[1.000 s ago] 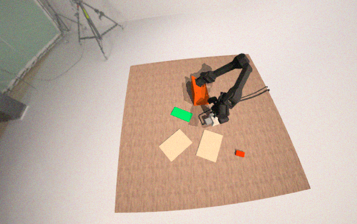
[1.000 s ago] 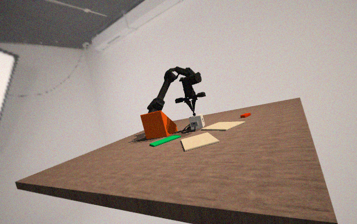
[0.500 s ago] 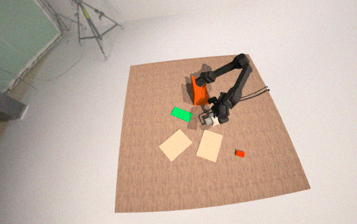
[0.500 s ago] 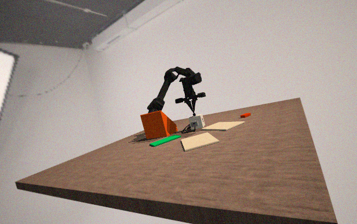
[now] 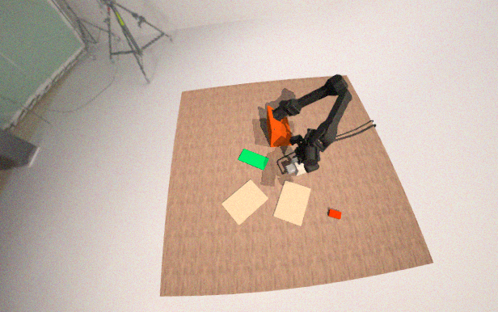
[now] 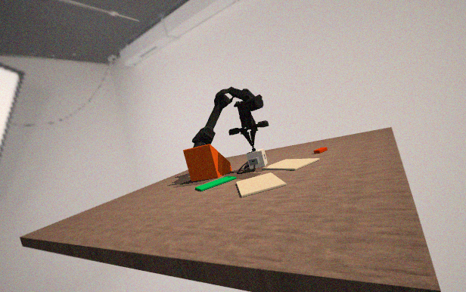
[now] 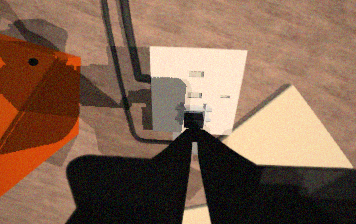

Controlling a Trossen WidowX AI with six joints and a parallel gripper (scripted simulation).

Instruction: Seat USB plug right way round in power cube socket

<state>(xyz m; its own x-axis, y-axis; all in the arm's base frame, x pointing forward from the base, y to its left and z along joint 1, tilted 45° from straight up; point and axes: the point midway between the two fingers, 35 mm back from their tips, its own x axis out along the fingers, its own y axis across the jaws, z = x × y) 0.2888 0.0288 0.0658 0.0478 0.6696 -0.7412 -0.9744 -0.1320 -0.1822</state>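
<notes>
Now: the black USB plug 2 cm below my gripper tip. Round my gripper tip: green flat piece 23 cm to the right, 10 cm below, 10 cm behind.
</notes>
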